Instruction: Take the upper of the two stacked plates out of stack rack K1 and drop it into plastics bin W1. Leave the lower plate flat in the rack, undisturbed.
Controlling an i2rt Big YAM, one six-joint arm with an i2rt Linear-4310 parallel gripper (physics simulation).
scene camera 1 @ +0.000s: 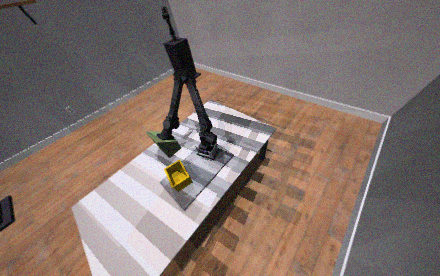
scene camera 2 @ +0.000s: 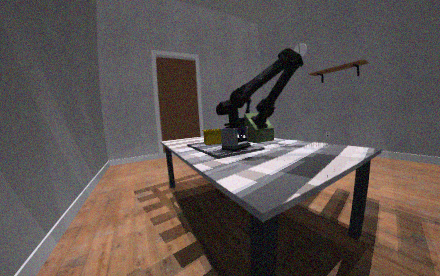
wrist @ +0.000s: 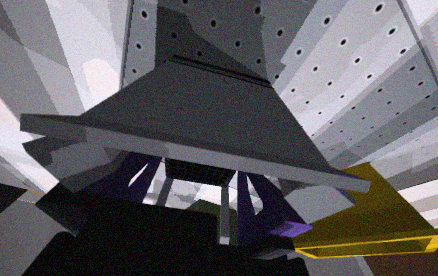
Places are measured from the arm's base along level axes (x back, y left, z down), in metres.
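Pixels of known places: gripper, between the fingertips: (scene camera 1: 207, 149); arm's base, origin of its link: (scene camera 1: 165, 137) (scene camera 2: 259, 122).
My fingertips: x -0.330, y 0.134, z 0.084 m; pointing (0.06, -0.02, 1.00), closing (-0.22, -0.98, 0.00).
Observation:
For each thing: its top centre in the pictures, then the offset to it from my fingertips. Level surfaces: height alone.
- grey stack rack K1, centre of its top: (wrist: 192, 234) (scene camera 2: 235, 127) (scene camera 1: 204, 144) dx +0.004, dy -0.002, dz -0.073 m
- dark plate with a grid surface, centre of its top: (wrist: 205, 153) dx -0.002, dy +0.001, dz -0.006 m
- open yellow bin, centre of its top: (wrist: 358, 250) (scene camera 2: 214, 129) (scene camera 1: 176, 172) dx +0.027, dy -0.287, dz -0.053 m
- dark perforated mat, height of its surface: dz +0.047 m
The grey stack rack K1 (scene camera 2: 229, 139) (wrist: 200, 115) stands on the mat; its broad panel fills much of the wrist view. A dark plate with a grid surface (wrist: 200, 171) shows below the panel's lip. My gripper (scene camera 1: 207, 149) (scene camera 2: 242, 134) (wrist: 205, 150) is down at the rack, its purple fingers close against the plate's two sides, shut on it. The panel hides the fingertips, and I cannot make out the lower plate. The open yellow bin (scene camera 1: 178, 176) (scene camera 2: 212, 136) (wrist: 380, 205) stands beside the rack, upright. No label is readable on it.
A green wedge-topped block (scene camera 1: 167, 146) (scene camera 2: 261, 133) stands by the arm's base, and part of it shows behind the rack in the wrist view. The rack and bin stand on a dark perforated mat (scene camera 1: 202, 179) (wrist: 360, 80) near one long table edge.

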